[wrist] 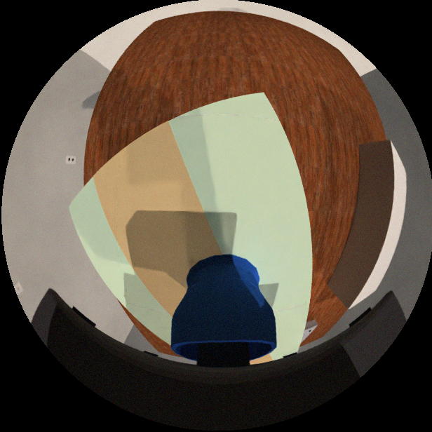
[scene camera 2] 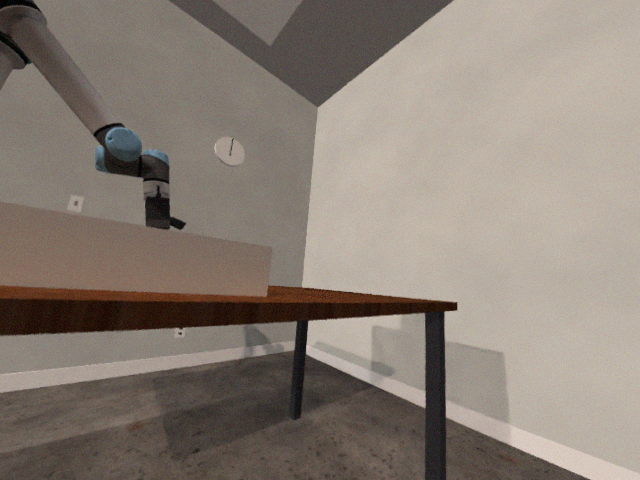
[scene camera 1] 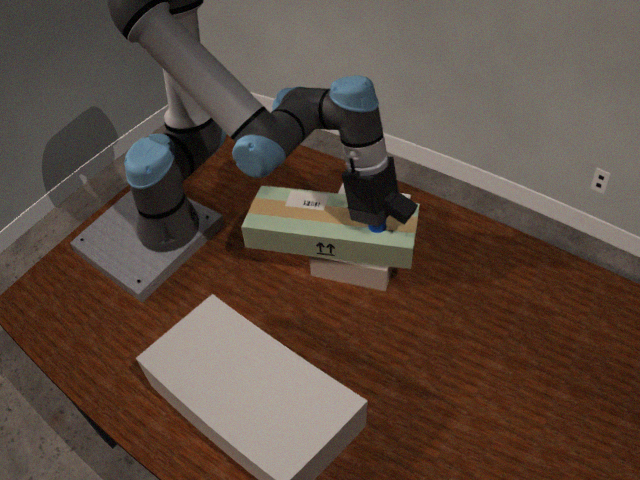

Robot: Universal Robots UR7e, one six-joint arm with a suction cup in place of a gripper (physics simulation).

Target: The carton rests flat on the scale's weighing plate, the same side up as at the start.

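Frame: origin at the arm's base, x ahead, y left, z up, level; metres.
Seen in the pictures: hand at its tool point: (scene camera 1: 379, 231); arm's base at its link origin: (scene camera 1: 168, 228).
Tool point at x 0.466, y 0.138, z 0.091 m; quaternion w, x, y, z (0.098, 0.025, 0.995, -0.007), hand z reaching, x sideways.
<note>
Offsets run from my tool point to a thing's top centre. Level surfaces: height alone.
The long light-green carton @[dx -0.098, dy -0.013, dz +0.010 m] (scene camera 1: 281, 239) (wrist: 265, 195) has a tan tape strip and a label on top, and two upright arrows on its front side. It looks level and lies over the white scale @[dx -0.071, dy +0.066, dz -0.046 m] (scene camera 1: 350, 273), overhanging it far to the left. The weighing plate is hidden under the carton, so contact with it cannot be seen exactly. My gripper's blue suction cup (scene camera 1: 377, 227) (wrist: 224, 285) is pressed on the carton's top near its right end and holds it. In scene camera 2 the black gripper body (scene camera 2: 157, 212) shows above a white block that hides the carton.
The large white block @[dx -0.037, dy -0.398, dz -0.025 m] (scene camera 1: 248, 379) (scene camera 2: 134, 260) (wrist: 400, 200) lies on the wooden table @[dz -0.124 m] (scene camera 1: 491, 356) (scene camera 2: 361, 302) (wrist: 225, 55), nearer scene camera 1. The arm's grey base plate (scene camera 1: 111, 253) is left of the carton. A wall stands behind the table.
</note>
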